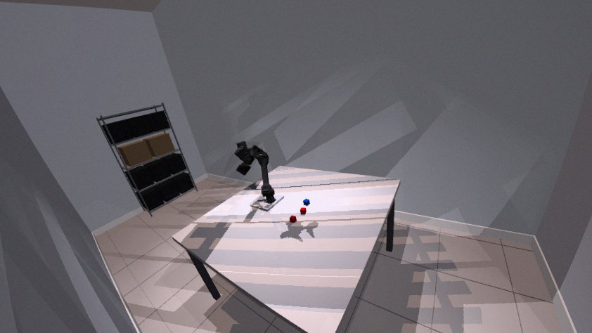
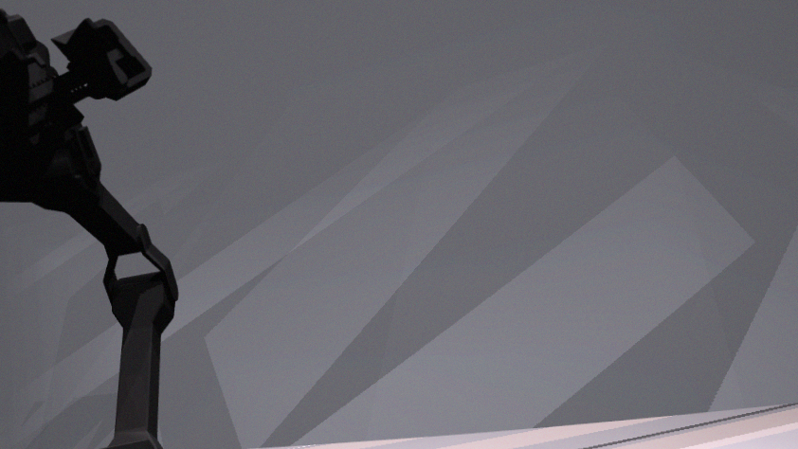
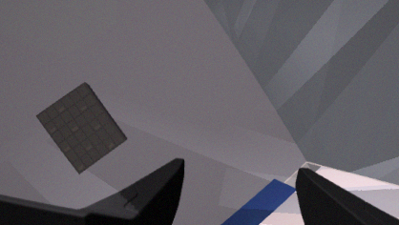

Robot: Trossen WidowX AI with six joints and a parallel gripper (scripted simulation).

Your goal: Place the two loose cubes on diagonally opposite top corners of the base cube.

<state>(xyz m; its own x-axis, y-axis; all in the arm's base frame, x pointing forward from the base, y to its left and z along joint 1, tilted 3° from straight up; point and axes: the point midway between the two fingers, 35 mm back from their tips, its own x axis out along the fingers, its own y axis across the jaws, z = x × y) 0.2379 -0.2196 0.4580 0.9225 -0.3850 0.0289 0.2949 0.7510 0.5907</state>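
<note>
Right now the blue cube is 47 cm below my gripper tip, 34 cm to the left of it and 4 cm ahead of it.
</note>
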